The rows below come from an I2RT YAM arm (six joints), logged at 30 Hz.
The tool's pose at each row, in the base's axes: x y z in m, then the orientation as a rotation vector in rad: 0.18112 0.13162 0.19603 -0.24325 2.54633 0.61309; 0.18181 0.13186 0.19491 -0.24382 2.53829 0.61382; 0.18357 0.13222 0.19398 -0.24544 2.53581 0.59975; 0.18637 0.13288 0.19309 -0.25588 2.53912 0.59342; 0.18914 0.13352 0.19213 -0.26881 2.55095 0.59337; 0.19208 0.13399 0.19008 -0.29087 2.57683 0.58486; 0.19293 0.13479 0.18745 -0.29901 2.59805 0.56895; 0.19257 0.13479 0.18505 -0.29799 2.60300 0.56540
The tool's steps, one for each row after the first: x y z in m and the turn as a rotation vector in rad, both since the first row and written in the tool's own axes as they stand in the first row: -0.00003 -0.00041 0.00127 -0.00138 -0.00741 -0.00222; -0.00108 -0.00093 0.00292 0.00804 -0.01101 -0.00718; -0.00305 -0.00148 0.00513 0.01081 -0.00606 -0.01482; -0.00496 -0.00205 0.00737 0.00941 0.00832 -0.02050; -0.00645 -0.00324 0.01044 0.01344 0.03739 -0.03049; -0.00587 -0.00377 0.01321 0.02482 0.05788 -0.03398; -0.00433 -0.00457 0.01490 0.02791 0.06195 -0.03282
